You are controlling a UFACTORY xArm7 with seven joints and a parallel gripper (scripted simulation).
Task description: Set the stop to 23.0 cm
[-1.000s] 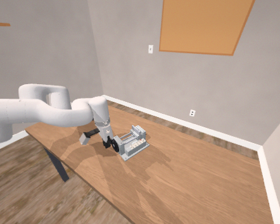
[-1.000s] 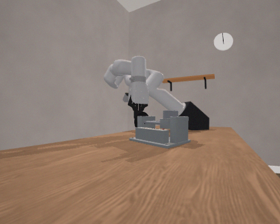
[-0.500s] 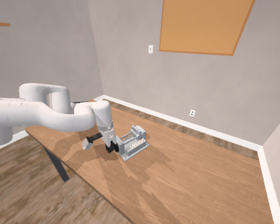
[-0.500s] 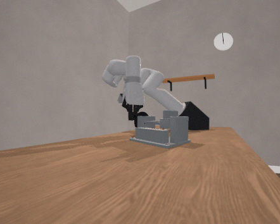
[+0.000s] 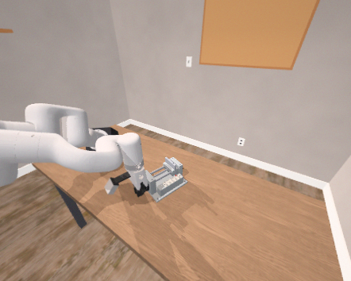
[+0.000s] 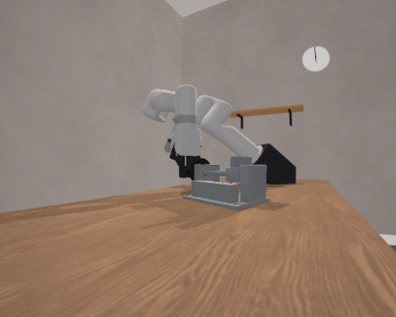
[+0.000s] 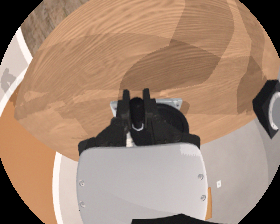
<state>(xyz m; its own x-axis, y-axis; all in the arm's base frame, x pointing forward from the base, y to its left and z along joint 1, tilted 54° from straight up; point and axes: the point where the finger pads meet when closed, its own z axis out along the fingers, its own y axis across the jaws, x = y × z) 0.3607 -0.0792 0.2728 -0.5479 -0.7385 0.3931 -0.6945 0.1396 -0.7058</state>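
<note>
Now: hand 2 cm to the right of the handwheel and 1 cm short of it. Also, from my hand: sliding stop block (17 cm to the left, 11 cm ahead, 1 cm above).
</note>
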